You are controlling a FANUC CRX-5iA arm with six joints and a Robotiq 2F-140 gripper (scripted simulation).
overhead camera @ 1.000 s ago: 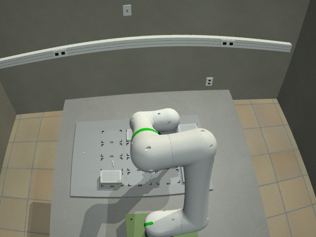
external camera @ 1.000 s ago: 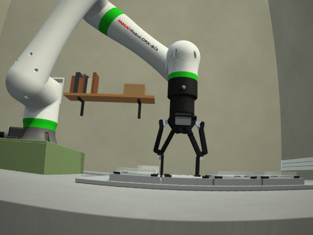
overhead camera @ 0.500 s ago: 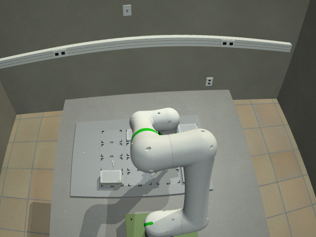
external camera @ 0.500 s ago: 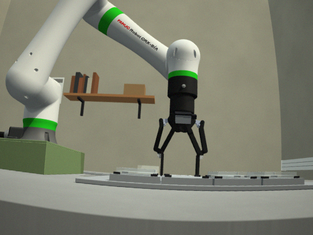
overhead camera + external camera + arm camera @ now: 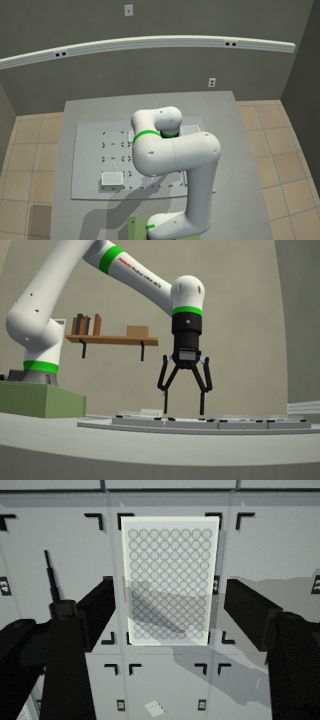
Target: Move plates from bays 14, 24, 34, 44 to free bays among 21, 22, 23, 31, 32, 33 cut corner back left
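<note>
Right now my hand is 8 cm short of the sealed 96-well plate, 18 cm to the left of it and 3 cm above it. The rest, counted from my hand: dark stick (11 cm ahead, 3 cm to the right, 5 cm below); thin white stick (5 cm ahead, 31 cm to the left, 5 cm below); white scrap (4 cm ahead, 17 cm to the left, 5 cm below).
</note>
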